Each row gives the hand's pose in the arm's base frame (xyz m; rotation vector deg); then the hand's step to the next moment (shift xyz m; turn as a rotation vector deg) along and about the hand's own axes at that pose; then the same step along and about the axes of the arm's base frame.
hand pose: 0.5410 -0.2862 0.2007 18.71 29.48 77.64
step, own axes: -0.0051 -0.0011 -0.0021 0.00 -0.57 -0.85
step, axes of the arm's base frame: -0.0008 -0.0054 -0.0015 0.03 -0.17 -1.01
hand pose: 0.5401 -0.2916 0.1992 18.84 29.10 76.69
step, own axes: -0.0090 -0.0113 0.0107 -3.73 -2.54 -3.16
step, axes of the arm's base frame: 0.0138 -0.0105 0.0048 -0.09 -4.36 -3.36
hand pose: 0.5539 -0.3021 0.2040 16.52 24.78 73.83
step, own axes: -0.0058 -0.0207 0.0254 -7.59 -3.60 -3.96
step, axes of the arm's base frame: 0.0283 -0.0101 0.0142 -0.38 -8.39 -3.97
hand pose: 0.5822 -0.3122 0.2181 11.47 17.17 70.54
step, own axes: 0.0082 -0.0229 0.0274 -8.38 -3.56 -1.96
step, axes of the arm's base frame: 0.0320 0.0007 0.0178 0.01 -9.10 -1.97
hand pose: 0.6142 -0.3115 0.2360 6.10 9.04 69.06
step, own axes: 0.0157 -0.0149 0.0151 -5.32 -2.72 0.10
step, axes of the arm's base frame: 0.0219 0.0094 0.0114 0.67 -5.94 -0.01
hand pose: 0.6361 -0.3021 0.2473 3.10 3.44 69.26
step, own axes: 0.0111 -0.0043 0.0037 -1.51 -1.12 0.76
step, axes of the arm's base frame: 0.0082 0.0088 0.0032 0.57 -1.82 0.70
